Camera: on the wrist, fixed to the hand. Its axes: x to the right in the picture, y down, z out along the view.
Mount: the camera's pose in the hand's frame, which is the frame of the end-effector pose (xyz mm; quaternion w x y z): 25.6 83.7 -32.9 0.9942 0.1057 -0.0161 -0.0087
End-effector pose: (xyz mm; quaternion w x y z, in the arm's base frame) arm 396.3 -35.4 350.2 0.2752 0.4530 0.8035 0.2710
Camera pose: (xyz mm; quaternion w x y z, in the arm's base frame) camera 410.9 18.0 425.6 0.2410 0.4768 0.8270 0.1748
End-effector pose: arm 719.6 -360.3 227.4 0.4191 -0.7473 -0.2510 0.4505
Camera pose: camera 760.5 -398.0 152.2 0.4955 -0.6892 -0.2152 0.4828
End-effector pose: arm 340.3 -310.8 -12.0 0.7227 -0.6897 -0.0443 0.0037
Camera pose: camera 372.7 -337.8 -95.4 0.7908 -0.6089 -0.0613 0.0132
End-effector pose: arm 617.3 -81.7 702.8 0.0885 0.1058 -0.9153 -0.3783
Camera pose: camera 590.0 -52.7 787.4 0.0588 0.1164 -0.9506 -0.2819
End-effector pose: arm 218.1 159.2 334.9 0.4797 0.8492 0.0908 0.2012
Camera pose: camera 223.8 149.9 427.8 0.3904 0.8975 0.1112 0.1726
